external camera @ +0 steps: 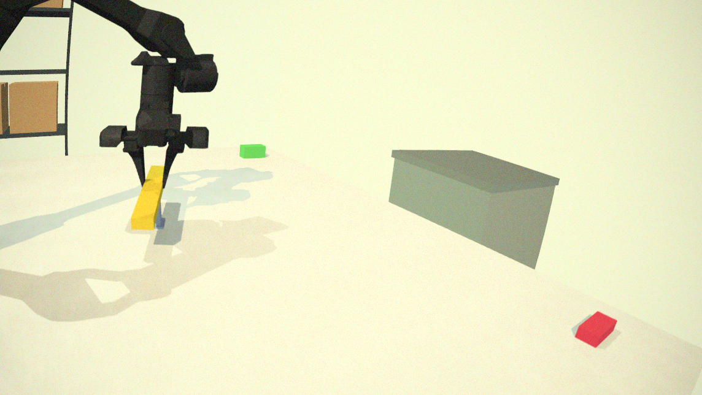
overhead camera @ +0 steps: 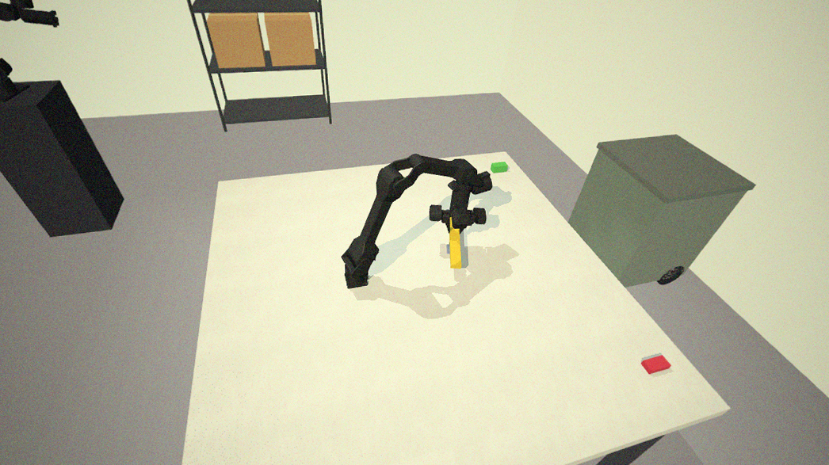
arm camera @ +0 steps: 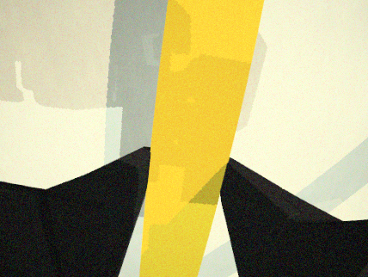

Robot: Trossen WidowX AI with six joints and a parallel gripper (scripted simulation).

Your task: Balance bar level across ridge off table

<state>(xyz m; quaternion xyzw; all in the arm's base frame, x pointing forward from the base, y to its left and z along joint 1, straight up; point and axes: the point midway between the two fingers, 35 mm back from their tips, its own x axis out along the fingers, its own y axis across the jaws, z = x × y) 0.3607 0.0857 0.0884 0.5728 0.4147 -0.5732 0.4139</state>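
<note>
Right now the yellow bar is 30 mm to the right of my gripper tip and 10 mm behind it. Round my gripper tip: green block (410 mm to the left, 380 mm ahead, 40 mm below); then red block (590 mm to the right, 380 mm ahead, 50 mm below).
</note>
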